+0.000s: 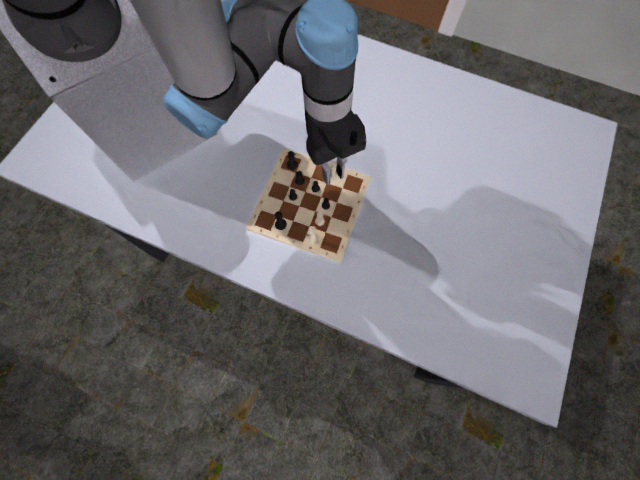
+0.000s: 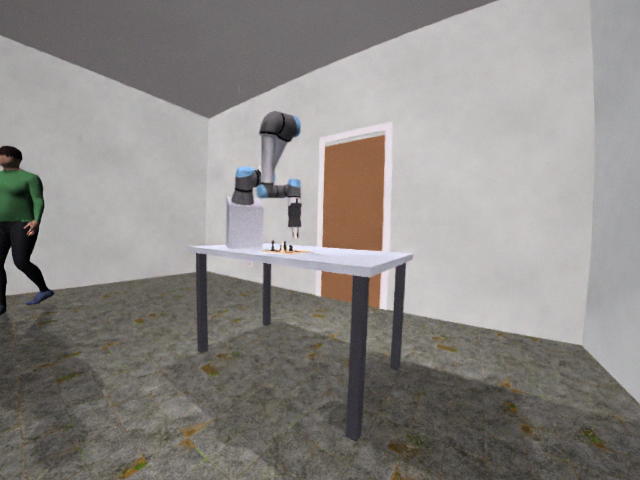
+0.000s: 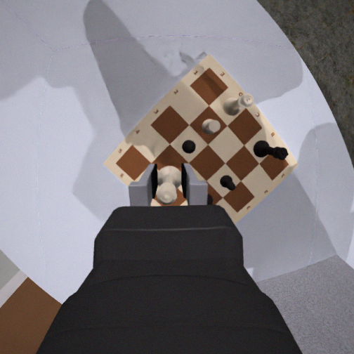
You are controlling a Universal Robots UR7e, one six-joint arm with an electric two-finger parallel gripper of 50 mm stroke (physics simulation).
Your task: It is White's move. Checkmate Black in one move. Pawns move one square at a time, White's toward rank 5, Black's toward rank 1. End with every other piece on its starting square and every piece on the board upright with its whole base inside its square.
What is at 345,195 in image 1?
A chessboard.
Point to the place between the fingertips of my gripper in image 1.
333,177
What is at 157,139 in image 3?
A chessboard.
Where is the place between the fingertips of my gripper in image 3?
169,173
